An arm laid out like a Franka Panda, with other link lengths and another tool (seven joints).
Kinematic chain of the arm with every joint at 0, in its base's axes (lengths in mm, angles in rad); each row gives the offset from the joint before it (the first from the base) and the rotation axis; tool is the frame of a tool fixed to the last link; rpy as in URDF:
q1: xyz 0 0 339.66 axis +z
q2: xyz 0 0 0 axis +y
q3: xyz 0 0 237 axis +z
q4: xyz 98.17 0 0 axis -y
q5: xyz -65.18 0 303.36 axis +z
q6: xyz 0 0 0 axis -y
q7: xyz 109.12 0 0 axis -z
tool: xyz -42 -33 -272.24 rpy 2.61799 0 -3.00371
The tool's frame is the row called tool.
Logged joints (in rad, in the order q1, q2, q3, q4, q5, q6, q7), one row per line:
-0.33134 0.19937 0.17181 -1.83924 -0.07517 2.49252 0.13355
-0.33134 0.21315 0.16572 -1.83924 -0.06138 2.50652 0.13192
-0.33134 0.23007 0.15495 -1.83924 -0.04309 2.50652 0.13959
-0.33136 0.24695 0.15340 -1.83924 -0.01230 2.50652 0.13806
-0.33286 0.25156 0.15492 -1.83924 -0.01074 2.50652 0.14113
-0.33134 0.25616 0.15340 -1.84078 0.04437 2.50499 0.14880
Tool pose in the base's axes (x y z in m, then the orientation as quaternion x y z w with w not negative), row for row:
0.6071 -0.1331 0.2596 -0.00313 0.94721 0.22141 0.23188
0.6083 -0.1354 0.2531 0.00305 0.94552 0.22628 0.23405
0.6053 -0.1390 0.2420 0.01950 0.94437 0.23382 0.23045
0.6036 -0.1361 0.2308 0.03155 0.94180 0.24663 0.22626
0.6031 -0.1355 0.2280 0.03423 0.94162 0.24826 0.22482
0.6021 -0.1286 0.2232 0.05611 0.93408 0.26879 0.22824
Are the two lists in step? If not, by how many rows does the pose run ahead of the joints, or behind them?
They are in step.
